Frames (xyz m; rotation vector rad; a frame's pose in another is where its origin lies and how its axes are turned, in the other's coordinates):
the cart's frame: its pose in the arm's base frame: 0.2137 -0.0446 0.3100 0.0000 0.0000 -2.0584
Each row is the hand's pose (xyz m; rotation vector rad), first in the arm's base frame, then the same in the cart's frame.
Working: the arm's base frame: its pose in the cart's frame: 0.0607 -0.2097 -0.3100 0.0000 0.0000 2.0584

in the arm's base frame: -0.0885 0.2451 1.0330 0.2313 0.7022 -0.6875
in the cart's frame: -0.1144 -0.4027 0.7230 -0.5083 0.5901 1.2760
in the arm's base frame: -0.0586 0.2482 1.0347 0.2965 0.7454 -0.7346
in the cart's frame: -0.1311 -0.3777 0.7247 -0.5069 0.6660 1.2130
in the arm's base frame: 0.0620 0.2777 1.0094 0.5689 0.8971 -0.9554
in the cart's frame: -0.2137 -0.2850 0.6994 -0.4738 0.9466 0.9161
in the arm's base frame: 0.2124 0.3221 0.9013 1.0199 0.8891 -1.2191
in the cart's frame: -0.3234 -0.1730 0.5913 -0.2222 1.2537 0.5488
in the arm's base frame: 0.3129 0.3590 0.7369 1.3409 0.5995 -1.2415
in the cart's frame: -0.4030 -0.1015 0.4269 0.1655 1.3594 0.4753
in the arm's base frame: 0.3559 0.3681 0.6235 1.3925 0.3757 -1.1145
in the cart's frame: -0.4312 -0.0677 0.3135 0.3780 1.3242 0.6075
